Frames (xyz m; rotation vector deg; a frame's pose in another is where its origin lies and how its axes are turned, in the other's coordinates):
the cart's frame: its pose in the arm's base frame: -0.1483 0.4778 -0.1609 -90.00 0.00 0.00
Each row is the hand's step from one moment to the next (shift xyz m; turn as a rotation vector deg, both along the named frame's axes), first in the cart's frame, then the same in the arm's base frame.
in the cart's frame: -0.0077 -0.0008 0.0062 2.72 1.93 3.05
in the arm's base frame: -0.0077 0.0062 0.0008 2.72 3.05 -1.93
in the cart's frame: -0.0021 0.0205 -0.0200 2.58 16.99 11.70
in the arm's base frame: -0.0021 -0.0200 -0.0205 2.58 11.70 -16.99
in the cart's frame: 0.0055 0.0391 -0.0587 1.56 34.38 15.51
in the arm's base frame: 0.0055 -0.0587 -0.0391 1.56 15.51 -34.38
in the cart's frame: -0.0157 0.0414 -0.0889 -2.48 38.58 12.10
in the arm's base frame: -0.0157 -0.0889 -0.0414 -2.48 12.10 -38.58
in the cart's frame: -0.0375 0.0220 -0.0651 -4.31 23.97 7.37
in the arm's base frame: -0.0375 -0.0651 -0.0220 -4.31 7.37 -23.97
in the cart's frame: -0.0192 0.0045 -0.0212 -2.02 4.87 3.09
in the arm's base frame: -0.0192 -0.0212 -0.0045 -2.02 3.09 -4.87
